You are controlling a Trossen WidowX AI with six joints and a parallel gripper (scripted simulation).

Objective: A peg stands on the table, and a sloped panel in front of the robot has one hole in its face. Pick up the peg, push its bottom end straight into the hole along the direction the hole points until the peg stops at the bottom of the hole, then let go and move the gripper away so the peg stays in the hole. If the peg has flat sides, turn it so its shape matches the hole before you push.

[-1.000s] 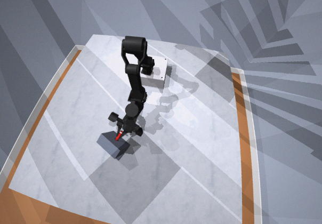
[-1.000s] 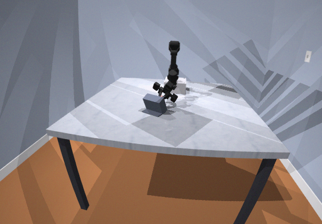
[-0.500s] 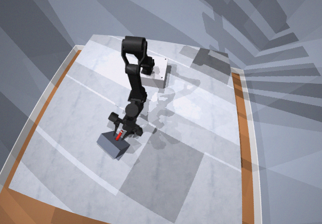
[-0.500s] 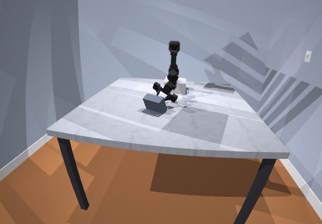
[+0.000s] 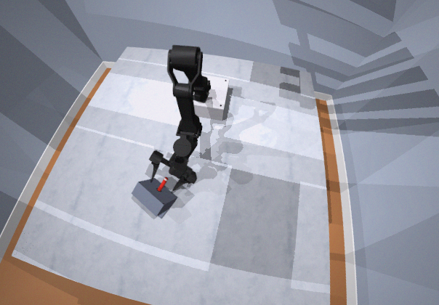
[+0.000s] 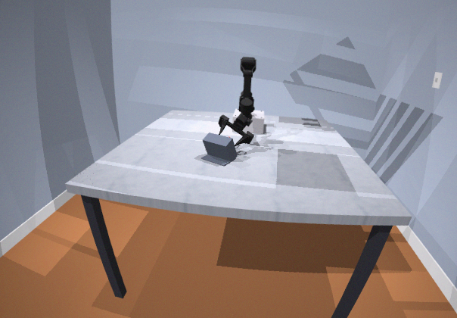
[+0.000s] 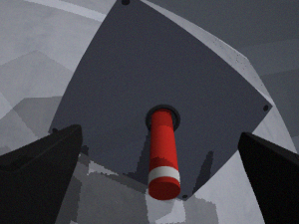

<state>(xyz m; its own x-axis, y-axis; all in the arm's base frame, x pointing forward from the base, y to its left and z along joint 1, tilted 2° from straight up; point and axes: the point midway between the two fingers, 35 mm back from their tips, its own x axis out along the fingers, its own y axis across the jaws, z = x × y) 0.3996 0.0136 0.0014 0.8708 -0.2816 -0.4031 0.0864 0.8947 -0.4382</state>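
My gripper tip is now 10 mm past the red peg. From my gripper tip the other things lie so: sloped panel 50 mm ahead, 20 mm to the right, 20 mm below.
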